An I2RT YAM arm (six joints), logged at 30 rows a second.
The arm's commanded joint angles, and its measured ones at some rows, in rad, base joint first. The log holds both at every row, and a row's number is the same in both.
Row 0, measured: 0.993, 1.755, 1.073, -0.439, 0.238, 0.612
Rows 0 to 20, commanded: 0.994, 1.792, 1.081, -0.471, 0.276, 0.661; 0.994, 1.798, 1.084, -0.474, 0.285, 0.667; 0.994, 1.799, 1.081, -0.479, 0.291, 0.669; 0.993, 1.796, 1.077, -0.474, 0.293, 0.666; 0.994, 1.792, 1.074, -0.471, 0.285, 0.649; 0.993, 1.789, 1.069, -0.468, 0.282, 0.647; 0.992, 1.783, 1.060, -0.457, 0.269, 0.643; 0.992, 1.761, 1.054, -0.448, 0.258, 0.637; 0.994, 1.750, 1.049, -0.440, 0.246, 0.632; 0.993, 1.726, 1.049, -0.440, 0.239, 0.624; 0.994, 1.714, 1.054, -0.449, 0.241, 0.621; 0.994, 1.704, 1.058, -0.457, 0.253, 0.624; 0.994, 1.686, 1.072, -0.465, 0.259, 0.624; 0.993, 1.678, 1.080, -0.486, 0.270, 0.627; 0.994, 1.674, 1.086, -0.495, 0.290, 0.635; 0.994, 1.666, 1.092, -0.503, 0.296, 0.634; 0.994, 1.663, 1.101, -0.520, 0.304, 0.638; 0.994, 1.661, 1.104, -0.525, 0.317, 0.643; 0.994, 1.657, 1.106, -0.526, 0.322, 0.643; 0.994, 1.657, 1.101, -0.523, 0.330, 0.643; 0.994, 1.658, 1.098, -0.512, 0.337, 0.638
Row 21, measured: 0.996, 1.687, 1.070, -0.492, 0.286, 0.627
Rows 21 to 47, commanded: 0.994, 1.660, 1.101, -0.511, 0.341, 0.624; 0.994, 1.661, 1.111, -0.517, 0.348, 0.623; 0.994, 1.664, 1.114, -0.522, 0.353, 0.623; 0.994, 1.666, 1.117, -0.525, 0.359, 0.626; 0.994, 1.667, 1.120, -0.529, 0.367, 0.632; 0.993, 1.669, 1.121, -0.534, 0.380, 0.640; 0.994, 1.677, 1.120, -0.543, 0.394, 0.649; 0.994, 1.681, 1.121, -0.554, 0.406, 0.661; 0.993, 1.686, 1.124, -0.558, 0.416, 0.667; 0.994, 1.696, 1.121, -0.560, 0.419, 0.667; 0.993, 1.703, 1.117, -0.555, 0.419, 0.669; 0.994, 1.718, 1.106, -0.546, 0.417, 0.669; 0.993, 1.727, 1.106, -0.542, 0.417, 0.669; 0.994, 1.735, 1.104, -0.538, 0.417, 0.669; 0.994, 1.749, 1.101, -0.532, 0.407, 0.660; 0.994, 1.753, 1.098, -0.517, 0.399, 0.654; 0.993, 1.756, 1.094, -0.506, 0.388, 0.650; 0.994, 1.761, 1.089, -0.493, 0.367, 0.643; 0.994, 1.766, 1.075, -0.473, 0.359, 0.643; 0.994, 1.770, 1.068, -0.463, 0.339, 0.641; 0.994, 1.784, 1.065, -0.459, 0.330, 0.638; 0.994, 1.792, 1.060, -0.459, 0.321, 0.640; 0.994, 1.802, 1.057, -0.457, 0.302, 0.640; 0.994, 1.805, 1.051, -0.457, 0.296, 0.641; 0.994, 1.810, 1.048, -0.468, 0.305, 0.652; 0.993, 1.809, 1.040, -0.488, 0.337, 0.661; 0.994, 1.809, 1.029, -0.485, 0.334, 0.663
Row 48, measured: 0.995, 1.772, 1.080, -0.464, 0.341, 0.643
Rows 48 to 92, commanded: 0.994, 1.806, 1.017, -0.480, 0.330, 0.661; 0.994, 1.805, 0.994, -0.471, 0.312, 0.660; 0.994, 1.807, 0.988, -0.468, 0.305, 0.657; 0.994, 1.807, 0.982, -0.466, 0.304, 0.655; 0.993, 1.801, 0.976, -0.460, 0.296, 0.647; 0.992, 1.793, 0.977, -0.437, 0.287, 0.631; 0.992, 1.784, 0.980, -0.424, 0.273, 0.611; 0.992, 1.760, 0.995, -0.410, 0.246, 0.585; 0.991, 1.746, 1.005, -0.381, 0.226, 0.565; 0.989, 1.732, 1.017, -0.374, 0.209, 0.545; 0.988, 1.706, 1.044, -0.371, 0.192, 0.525; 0.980, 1.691, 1.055, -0.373, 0.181, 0.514; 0.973, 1.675, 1.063, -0.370, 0.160, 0.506; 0.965, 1.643, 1.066, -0.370, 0.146, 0.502; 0.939, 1.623, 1.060, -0.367, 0.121, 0.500; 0.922, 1.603, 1.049, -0.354, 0.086, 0.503; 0.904, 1.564, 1.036, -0.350, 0.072, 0.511; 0.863, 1.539, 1.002, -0.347, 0.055, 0.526; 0.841, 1.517, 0.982, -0.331, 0.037, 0.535; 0.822, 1.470, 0.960, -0.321, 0.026, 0.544; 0.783, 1.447, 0.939, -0.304, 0.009, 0.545; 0.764, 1.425, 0.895, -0.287, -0.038, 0.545; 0.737, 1.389, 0.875, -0.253, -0.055, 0.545; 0.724, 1.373, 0.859, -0.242, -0.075, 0.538; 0.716, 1.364, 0.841, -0.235, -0.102, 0.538; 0.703, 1.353, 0.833, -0.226, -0.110, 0.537; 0.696, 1.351, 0.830, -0.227, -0.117, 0.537; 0.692, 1.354, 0.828, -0.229, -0.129, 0.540; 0.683, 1.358, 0.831, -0.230, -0.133, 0.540; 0.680, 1.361, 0.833, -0.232, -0.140, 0.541; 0.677, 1.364, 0.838, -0.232, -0.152, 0.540; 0.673, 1.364, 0.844, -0.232, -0.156, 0.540; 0.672, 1.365, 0.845, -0.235, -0.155, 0.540; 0.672, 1.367, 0.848, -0.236, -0.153, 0.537; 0.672, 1.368, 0.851, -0.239, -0.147, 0.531; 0.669, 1.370, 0.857, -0.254, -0.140, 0.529; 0.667, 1.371, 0.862, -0.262, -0.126, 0.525; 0.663, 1.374, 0.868, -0.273, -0.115, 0.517; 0.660, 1.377, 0.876, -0.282, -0.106, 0.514; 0.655, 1.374, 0.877, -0.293, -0.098, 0.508; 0.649, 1.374, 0.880, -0.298, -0.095, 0.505; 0.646, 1.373, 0.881, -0.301, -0.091, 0.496; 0.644, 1.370, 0.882, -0.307, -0.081, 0.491; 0.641, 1.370, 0.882, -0.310, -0.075, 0.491; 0.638, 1.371, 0.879, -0.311, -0.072, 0.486
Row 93, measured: 0.649, 1.370, 0.842, -0.293, -0.099, 0.515
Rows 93 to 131, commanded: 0.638, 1.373, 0.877, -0.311, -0.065, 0.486; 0.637, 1.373, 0.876, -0.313, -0.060, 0.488; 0.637, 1.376, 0.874, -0.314, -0.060, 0.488; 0.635, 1.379, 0.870, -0.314, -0.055, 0.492; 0.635, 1.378, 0.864, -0.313, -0.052, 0.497; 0.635, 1.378, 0.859, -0.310, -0.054, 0.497; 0.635, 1.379, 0.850, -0.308, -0.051, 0.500; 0.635, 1.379, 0.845, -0.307, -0.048, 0.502; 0.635, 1.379, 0.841, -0.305, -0.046, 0.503; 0.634, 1.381, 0.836, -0.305, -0.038, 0.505; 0.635, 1.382, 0.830, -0.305, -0.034, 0.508; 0.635, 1.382, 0.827, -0.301, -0.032, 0.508; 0.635, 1.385, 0.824, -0.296, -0.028, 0.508; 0.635, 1.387, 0.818, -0.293, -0.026, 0.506; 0.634, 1.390, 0.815, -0.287, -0.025, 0.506; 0.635, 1.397, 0.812, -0.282, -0.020, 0.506; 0.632, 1.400, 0.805, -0.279, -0.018, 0.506; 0.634, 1.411, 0.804, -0.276, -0.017, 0.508; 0.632, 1.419, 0.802, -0.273, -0.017, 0.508; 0.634, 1.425, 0.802, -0.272, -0.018, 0.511; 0.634, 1.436, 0.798, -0.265, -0.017, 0.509; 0.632, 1.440, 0.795, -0.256, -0.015, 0.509; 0.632, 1.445, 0.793, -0.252, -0.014, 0.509; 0.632, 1.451, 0.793, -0.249, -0.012, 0.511; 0.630, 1.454, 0.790, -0.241, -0.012, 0.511; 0.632, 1.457, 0.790, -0.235, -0.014, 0.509; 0.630, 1.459, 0.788, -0.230, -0.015, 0.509; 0.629, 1.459, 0.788, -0.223, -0.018, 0.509; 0.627, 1.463, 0.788, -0.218, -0.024, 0.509; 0.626, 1.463, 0.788, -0.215, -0.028, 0.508; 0.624, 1.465, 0.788, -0.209, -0.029, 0.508; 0.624, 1.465, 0.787, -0.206, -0.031, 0.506; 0.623, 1.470, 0.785, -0.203, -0.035, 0.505; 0.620, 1.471, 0.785, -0.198, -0.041, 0.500; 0.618, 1.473, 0.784, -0.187, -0.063, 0.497; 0.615, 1.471, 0.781, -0.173, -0.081, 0.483; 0.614, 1.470, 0.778, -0.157, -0.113, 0.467; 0.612, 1.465, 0.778, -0.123, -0.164, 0.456; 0.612, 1.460, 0.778, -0.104, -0.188, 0.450
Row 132, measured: 0.619, 1.468, 0.787, -0.208, -0.092, 0.490
